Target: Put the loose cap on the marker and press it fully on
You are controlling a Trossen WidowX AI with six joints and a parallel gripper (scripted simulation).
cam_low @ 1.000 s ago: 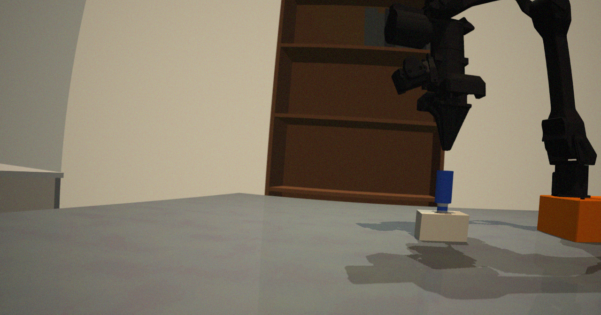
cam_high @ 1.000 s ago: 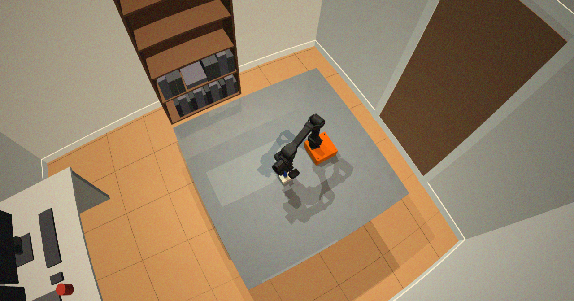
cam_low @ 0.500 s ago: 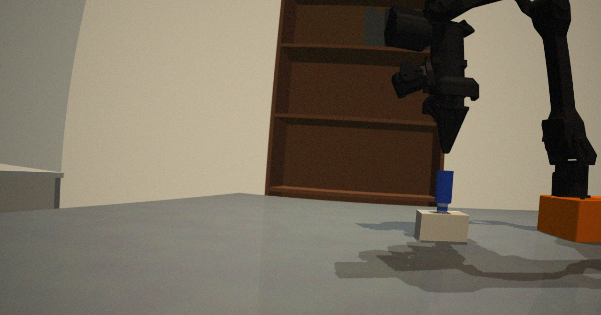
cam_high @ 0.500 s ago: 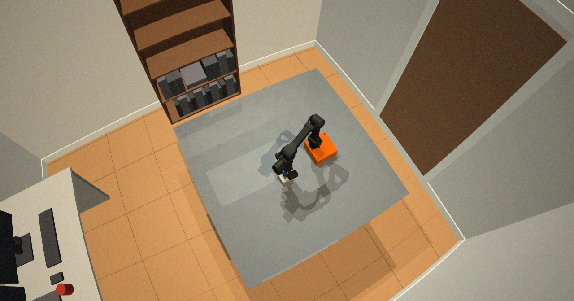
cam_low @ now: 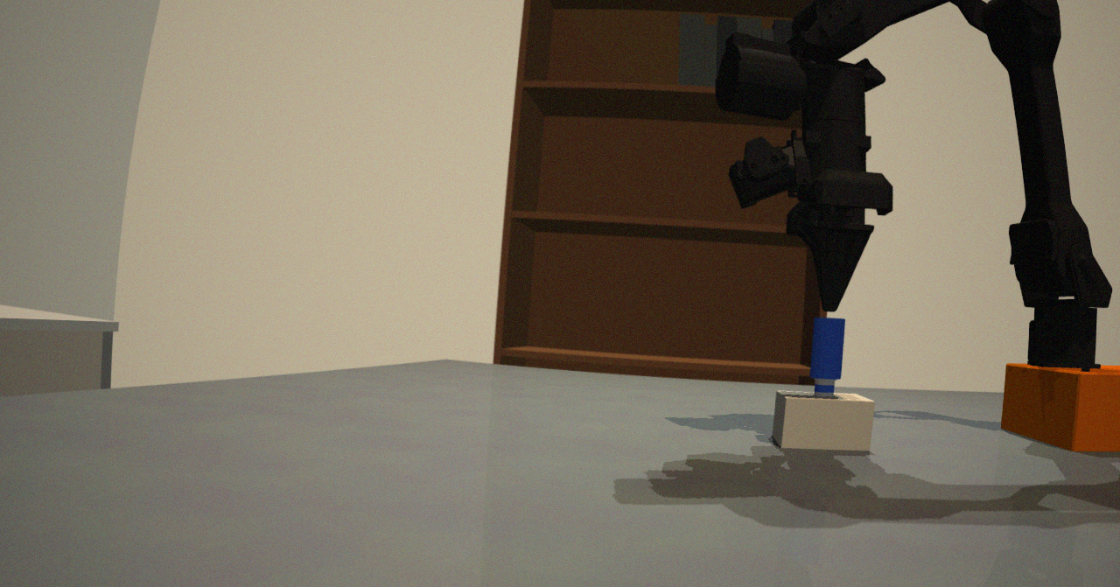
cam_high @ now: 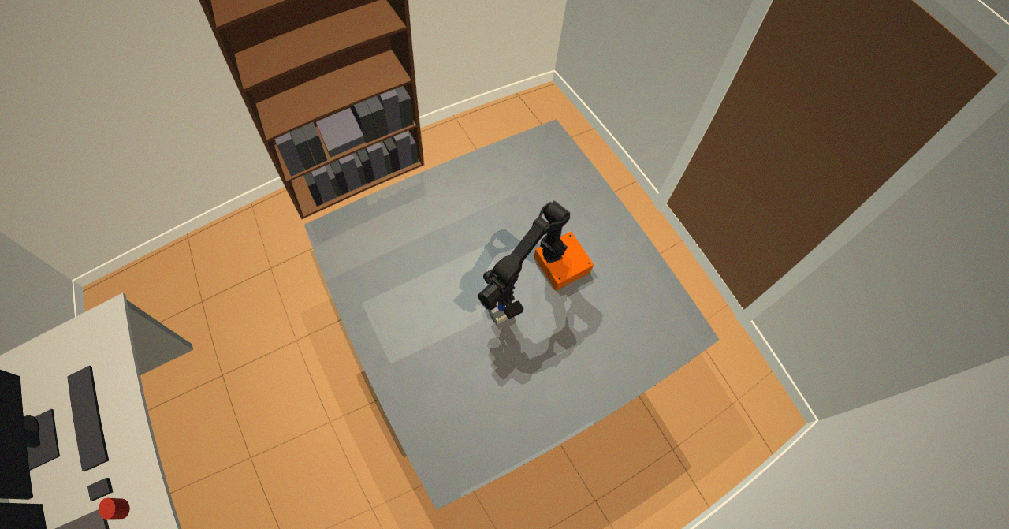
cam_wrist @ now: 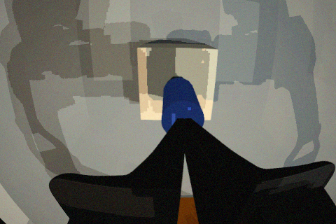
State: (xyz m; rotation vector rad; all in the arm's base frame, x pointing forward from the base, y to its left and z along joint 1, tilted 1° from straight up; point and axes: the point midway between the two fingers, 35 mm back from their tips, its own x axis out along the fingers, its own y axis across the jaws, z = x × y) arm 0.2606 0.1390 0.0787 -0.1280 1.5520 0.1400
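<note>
The blue cap is 30 mm below my gripper tip. Round my gripper tip: cream holder block: 90 mm below.
</note>
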